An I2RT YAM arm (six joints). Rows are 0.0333 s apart.
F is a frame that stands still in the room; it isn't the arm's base.
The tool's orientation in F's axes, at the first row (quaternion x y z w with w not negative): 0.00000 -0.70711 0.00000 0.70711
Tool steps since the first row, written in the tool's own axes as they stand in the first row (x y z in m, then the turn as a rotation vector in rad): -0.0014 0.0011 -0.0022 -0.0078 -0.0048 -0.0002; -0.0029 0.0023 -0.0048 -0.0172 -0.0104 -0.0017; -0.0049 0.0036 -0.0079 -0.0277 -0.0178 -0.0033; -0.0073 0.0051 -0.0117 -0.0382 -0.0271 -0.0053; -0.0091 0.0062 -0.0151 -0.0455 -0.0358 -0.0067
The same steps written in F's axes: 0.0022 0.0011 -0.0014 0.0002 -0.0048 -0.0078; 0.0048 0.0023 -0.0029 0.0017 -0.0104 -0.0172; 0.0079 0.0036 -0.0049 0.0033 -0.0178 -0.0277; 0.0117 0.0051 -0.0073 0.0053 -0.0271 -0.0382; 0.0151 0.0062 -0.0091 0.0067 -0.0358 -0.0455
